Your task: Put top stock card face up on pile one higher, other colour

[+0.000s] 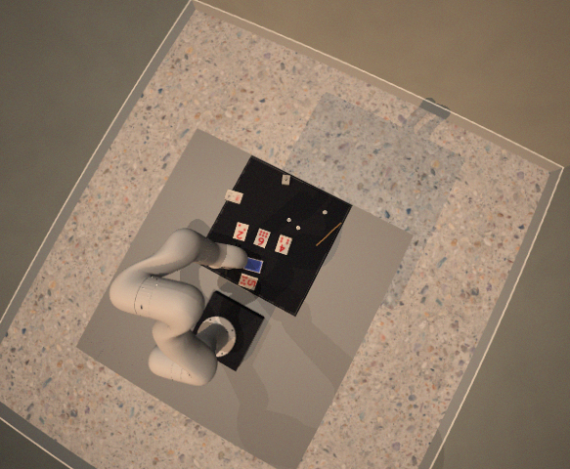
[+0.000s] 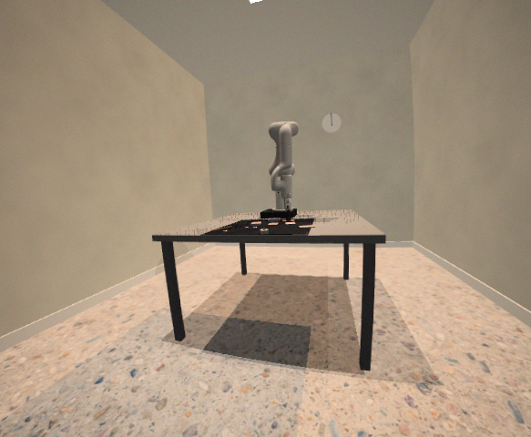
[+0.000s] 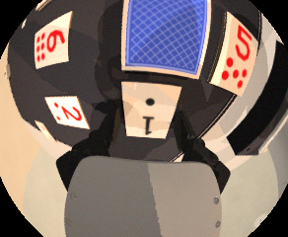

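The red 5 card lies 110 mm to the right of my hand, 80 mm behind it and 10 mm below it. Also, from my hand: black card cloth: 200 mm ahead, 130 mm to the right, 30 mm below; thin wooden stick: 390 mm to the right, 310 mm ahead, 10 mm below; small block: 480 mm ahead, 80 mm to the right.
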